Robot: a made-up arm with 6 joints.
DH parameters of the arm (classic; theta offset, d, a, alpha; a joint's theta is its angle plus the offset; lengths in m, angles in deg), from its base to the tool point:
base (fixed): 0 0 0 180
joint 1: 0 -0.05 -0.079 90
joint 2: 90 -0.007 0.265 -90
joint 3: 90 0.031 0.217 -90
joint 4: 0 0.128 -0.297 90
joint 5: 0 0.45 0.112 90
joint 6: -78.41 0 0.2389 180
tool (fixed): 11.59 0.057 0 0
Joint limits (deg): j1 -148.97..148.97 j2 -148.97..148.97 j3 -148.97..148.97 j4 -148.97..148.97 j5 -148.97..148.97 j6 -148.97..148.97
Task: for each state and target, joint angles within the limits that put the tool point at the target. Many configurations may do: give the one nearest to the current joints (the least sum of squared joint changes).
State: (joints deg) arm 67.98 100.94 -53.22 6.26 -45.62 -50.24
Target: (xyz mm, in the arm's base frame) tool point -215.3 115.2 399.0
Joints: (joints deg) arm 68.33 96.87 -55.81 9.88 -46.47 -48.46
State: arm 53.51 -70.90 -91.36 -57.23 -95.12 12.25
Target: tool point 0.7 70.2 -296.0
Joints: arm 45.78 -43.77 -88.08 -17.14 -65.26 17.88
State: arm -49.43 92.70 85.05 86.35 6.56 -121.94
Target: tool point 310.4 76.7 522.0
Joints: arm -34.79 86.04 67.15 92.22 9.60 -96.71
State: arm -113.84 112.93 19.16 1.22 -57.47 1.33
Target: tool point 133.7 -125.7 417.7
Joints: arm -111.20 121.73 16.93 4.13 -65.38 8.01
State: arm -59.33 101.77 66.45 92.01 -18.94 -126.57
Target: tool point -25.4 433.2 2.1
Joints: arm -78.99 116.73 79.83 116.29 -38.33 -81.25
